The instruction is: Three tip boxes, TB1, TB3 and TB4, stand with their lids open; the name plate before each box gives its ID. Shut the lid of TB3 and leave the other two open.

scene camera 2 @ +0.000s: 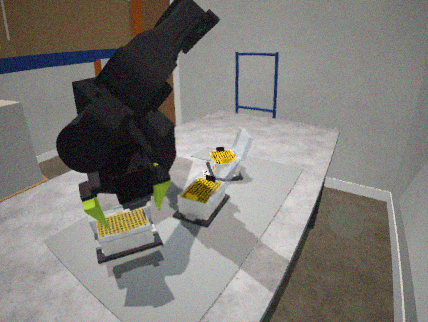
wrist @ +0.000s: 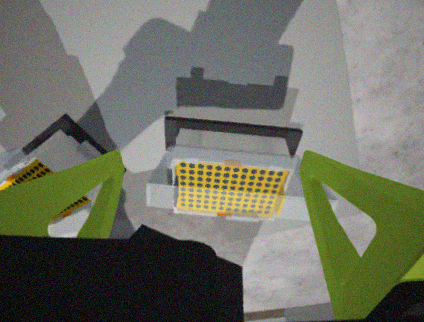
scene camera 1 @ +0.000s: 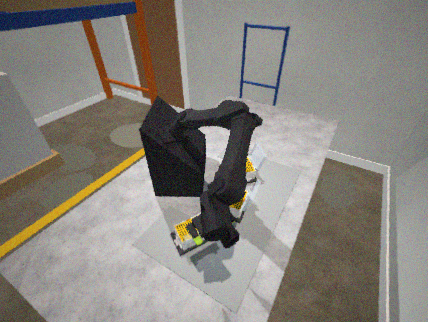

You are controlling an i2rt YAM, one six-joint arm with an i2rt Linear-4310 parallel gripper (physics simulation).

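Pixels of known places: gripper, fingertip midpoint: (scene camera 2: 133, 217) (wrist: 212, 160); arm's base, origin of the base link: (scene camera 1: 172, 133).
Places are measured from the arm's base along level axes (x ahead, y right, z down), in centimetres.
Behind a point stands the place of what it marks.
The near tip box (scene camera 1: 184, 230) (scene camera 2: 122, 245) {x 33.3, y 21.3, z 24.7 cm} (wrist: 230, 187) {x 38.2, y 20.7, z 13.7 cm} holds a yellow tip rack. Its clear lid (wrist: 310, 207) crosses over the rack in the wrist view; its exact angle is hard to tell. My gripper (scene camera 2: 132, 217) {x 41.4, y 20.4, z 12.7 cm} (wrist: 212, 160) {x 41.4, y 20.4, z 12.7 cm} is open and empty, its green fingertips apart over the two ends of this box. The middle box (scene camera 1: 239, 202) (scene camera 2: 201, 205) {x 37.5, y 0.2, z 22.1 cm} stands behind it with its clear lid raised, partly showing at the left edge of the wrist view. The far box (scene camera 1: 250, 166) {x 25.7, y -26.6, z 21.6 cm} (scene camera 2: 222, 157) {x 22.5, y -24.9, z 21.6 cm} has its lid (scene camera 2: 243, 145) {x 27.3, y -30.8, z 17.5 cm} upright. I cannot read any name plate, so which box is TB3 is unclear.
The boxes stand on a grey mat (scene camera 1: 225, 295) {x 53.2, y 26.8, z 27.3 cm} (scene camera 2: 280, 190) {x 45.5, y -27.1, z 27.3 cm} on a pale marbled table (scene camera 1: 310, 125) {x 28.3, y -97.3, z 27.6 cm} (scene camera 2: 310, 140) {x 33.7, y -82.5, z 27.6 cm}. The black arm base (scene camera 1: 175, 165) {x 9.6, y 7.8, z 8.1 cm} stands behind the near box. A blue frame (scene camera 1: 243, 60) (scene camera 2: 237, 82) stands beyond the table's far end.
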